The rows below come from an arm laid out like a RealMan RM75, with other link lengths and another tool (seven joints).
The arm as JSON. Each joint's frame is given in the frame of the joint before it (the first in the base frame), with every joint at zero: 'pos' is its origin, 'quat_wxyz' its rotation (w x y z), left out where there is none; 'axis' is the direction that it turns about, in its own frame. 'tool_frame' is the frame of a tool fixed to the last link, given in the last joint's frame.
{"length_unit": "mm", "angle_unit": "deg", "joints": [
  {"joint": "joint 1", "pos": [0.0, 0.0, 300.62], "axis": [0.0, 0.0, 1.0]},
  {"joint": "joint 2", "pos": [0.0, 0.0, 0.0], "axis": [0.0, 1.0, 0.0]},
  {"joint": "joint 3", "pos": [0.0, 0.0, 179.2], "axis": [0.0, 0.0, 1.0]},
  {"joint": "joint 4", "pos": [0.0, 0.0, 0.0], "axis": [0.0, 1.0, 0.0]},
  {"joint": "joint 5", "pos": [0.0, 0.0, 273.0], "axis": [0.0, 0.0, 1.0]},
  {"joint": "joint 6", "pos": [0.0, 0.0, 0.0], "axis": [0.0, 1.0, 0.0]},
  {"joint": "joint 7", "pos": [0.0, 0.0, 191.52], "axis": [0.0, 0.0, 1.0]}
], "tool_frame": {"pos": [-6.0, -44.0, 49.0], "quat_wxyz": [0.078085, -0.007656, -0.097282, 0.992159]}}
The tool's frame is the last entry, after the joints.
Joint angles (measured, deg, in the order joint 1, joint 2, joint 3, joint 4, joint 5, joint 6, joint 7), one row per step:
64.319 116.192 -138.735 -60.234 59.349 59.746 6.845
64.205 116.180 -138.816 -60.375 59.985 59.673 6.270
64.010 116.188 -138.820 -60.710 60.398 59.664 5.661
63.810 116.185 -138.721 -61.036 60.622 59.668 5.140
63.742 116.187 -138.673 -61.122 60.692 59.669 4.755
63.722 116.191 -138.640 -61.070 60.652 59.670 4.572
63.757 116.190 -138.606 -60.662 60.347 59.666 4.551
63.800 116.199 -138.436 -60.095 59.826 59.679 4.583
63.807 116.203 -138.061 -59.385 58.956 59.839 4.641
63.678 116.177 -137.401 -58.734 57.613 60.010 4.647
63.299 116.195 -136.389 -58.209 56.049 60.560 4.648
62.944 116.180 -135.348 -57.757 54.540 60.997 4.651
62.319 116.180 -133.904 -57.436 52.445 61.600 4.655
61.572 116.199 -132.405 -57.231 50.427 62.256 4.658
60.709 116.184 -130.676 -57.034 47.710 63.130 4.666
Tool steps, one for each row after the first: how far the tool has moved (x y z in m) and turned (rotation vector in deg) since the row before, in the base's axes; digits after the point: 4 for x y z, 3 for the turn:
-0.0008 -0.0027 -0.0014 -0.642 0.288 0.011
-0.0016 -0.0029 -0.0014 -0.672 0.331 0.205
-0.0018 -0.0019 -0.0009 -0.491 0.328 0.224
-0.0007 -0.0004 -0.0003 -0.246 0.098 0.243
0.0002 0.0004 0.0001 -0.032 -0.027 0.127
0.0023 0.0028 0.0011 0.366 -0.331 0.042
0.0027 0.0044 0.0018 0.611 -0.411 0.018
0.0036 0.0064 0.0031 0.887 -0.609 0.021
0.0032 0.0084 0.0042 1.164 -0.581 0.202
0.0037 0.0081 0.0053 1.158 -0.661 -0.083
0.0030 0.0080 0.0053 1.173 -0.512 -0.066
0.0033 0.0096 0.0069 1.460 -0.557 -0.072
0.0035 0.0085 0.0069 1.370 -0.489 -0.269
0.0051 0.0107 0.0095 1.744 -0.913 -0.109

